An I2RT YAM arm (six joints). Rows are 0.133 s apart.
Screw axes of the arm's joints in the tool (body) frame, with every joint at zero. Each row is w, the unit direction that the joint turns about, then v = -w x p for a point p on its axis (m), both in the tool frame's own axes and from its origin. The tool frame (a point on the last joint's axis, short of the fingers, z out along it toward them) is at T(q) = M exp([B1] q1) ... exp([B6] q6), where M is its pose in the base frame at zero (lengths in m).
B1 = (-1, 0, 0, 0.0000, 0.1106, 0.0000)
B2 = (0, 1, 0, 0.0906, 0.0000, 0.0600)
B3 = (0, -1, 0, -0.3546, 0.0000, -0.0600)
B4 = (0, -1, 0, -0.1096, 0.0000, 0.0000)
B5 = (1, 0, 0, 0.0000, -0.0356, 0.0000)
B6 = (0, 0, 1, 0.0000, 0.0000, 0.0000)
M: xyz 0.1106 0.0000 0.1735 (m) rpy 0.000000 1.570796 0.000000 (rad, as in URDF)
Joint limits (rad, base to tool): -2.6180..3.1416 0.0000..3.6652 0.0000..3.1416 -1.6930..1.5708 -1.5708..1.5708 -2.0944..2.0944
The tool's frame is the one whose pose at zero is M.
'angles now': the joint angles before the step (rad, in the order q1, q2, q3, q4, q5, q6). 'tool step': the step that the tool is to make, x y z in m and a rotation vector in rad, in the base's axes. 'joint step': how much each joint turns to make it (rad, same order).
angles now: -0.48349 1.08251 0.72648 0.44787 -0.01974 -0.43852
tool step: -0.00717 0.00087 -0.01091 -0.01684 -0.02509 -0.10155
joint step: 0.00475 -0.02003 -0.06686 0.07738 0.10533 -0.01466
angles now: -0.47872 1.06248 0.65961 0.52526 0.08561 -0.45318
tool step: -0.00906 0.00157 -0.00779 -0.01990 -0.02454 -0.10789
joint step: 0.00464 -0.02767 -0.05892 0.06534 0.11054 -0.02222
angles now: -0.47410 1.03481 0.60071 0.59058 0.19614 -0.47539
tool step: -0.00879 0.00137 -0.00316 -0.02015 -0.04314 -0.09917
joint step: 0.00294 -0.02453 -0.04542 0.07276 0.10072 -0.01737
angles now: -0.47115 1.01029 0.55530 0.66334 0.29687 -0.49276
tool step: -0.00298 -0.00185 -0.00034 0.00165 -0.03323 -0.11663
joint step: 0.00461 0.00612 -0.01141 0.05057 0.12186 -0.01169
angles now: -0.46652 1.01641 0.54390 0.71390 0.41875 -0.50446
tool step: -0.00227 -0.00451 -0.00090 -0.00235 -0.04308 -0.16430
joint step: 0.00018 0.02956 -0.01010 0.09407 0.16317 -0.03073
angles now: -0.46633 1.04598 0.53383 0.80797 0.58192 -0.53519
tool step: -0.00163 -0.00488 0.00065 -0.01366 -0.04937 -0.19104
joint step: 0.00001 0.05167 -0.00452 0.15049 0.18336 -0.07006
